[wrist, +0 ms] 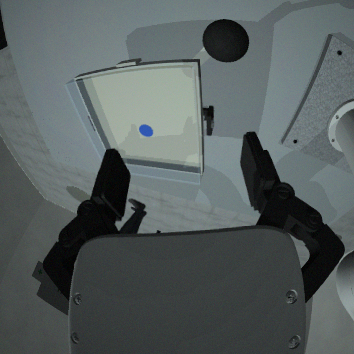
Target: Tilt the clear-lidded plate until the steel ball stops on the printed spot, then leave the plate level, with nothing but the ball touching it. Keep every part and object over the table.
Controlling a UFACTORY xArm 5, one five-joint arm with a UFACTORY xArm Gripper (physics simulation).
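The clear-lidded plate (165,95) is a square pale tray with dark rims and clear walls, in the upper left middle of the wrist view. The printed blue spot (146,130) lies left of and below the middle of its floor. The steel ball cannot be made out. A black round knob (225,40) sits beyond the plate's upper right corner, with a pale bar leading to that corner. My gripper (180,153) is open and empty; its left fingertip overlaps the plate's lower left corner in view, and its right fingertip is apart from the plate, to the right. Whether the left finger touches is unclear.
A grey speckled base plate (320,85) with a white round column (347,131) stands at the right. A dark bracket (209,120) sticks out from the plate's right side, and a small tab (129,63) from its top edge. The table's edge runs along the lower left.
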